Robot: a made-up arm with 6 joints.
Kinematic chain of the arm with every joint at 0, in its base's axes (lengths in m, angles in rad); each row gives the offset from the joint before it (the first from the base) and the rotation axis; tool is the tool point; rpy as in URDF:
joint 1: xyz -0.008 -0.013 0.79 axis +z
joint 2: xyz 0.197 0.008 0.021 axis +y
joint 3: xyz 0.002 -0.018 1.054 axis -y
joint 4: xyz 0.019 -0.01 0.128 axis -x
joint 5: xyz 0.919 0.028 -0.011 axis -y
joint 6: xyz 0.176 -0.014 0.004 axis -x
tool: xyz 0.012 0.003 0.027 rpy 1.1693 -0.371 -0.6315
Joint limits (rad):
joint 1: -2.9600..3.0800
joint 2: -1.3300..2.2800
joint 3: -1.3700..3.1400
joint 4: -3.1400..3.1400
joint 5: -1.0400..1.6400
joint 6: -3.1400..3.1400
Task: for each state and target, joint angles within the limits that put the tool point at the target. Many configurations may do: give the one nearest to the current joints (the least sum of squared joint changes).
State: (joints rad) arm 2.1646 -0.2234 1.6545 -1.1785 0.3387 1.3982
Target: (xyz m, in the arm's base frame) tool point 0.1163 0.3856 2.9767
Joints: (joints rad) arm 1.4548 0.1136 1.4338 -1.2742 0.4275 1.3821
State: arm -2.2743 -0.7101 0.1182 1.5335 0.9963 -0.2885
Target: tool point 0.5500 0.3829 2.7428
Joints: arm -2.4017 -0.6025 1.0979 1.3736 0.4897 -0.3390
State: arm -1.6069 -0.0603 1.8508 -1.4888 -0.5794 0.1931
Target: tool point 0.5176 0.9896 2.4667
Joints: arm -1.9905 -0.4499 1.8821 -1.4942 -0.5855 0.1962
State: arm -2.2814 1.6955 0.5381 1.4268 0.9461 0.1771
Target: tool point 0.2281 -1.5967 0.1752
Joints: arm -1.5182 1.2944 0.0035 1.5313 1.1288 0.1865
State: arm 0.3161 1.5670 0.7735 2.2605 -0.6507 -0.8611
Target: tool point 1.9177 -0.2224 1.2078
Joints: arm -0.0467 0.7232 0.1790 2.1722 -0.7624 -0.8609
